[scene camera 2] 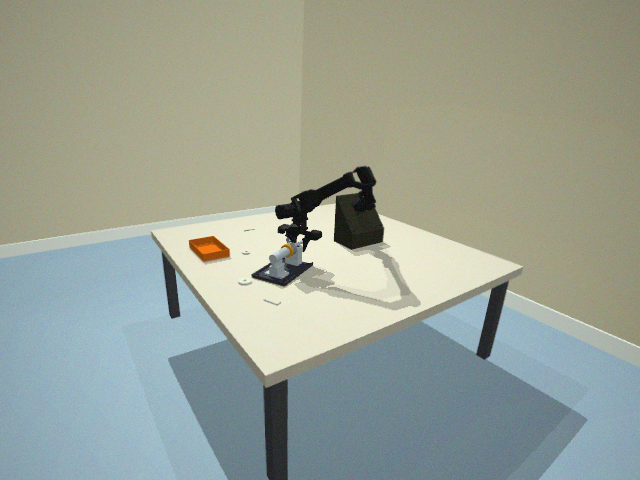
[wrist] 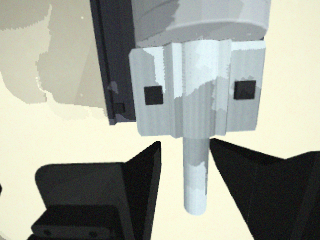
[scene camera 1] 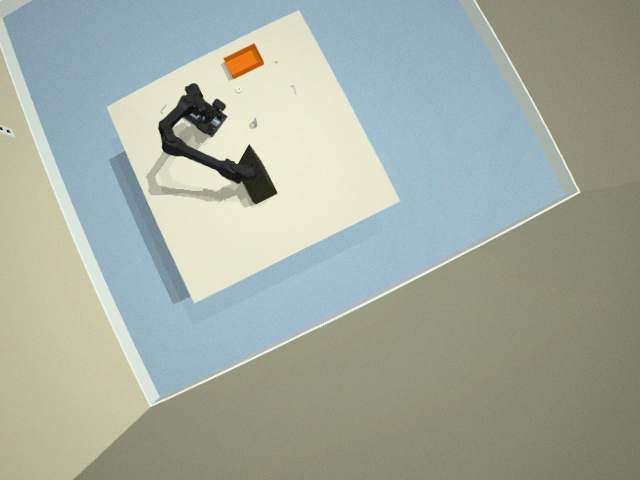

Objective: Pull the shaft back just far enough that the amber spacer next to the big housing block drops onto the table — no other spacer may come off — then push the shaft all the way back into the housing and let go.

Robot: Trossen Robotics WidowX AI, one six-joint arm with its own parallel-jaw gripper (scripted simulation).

The same spot on an orange tray: [scene camera 2: 209, 248] is [scene camera 1: 250, 62].
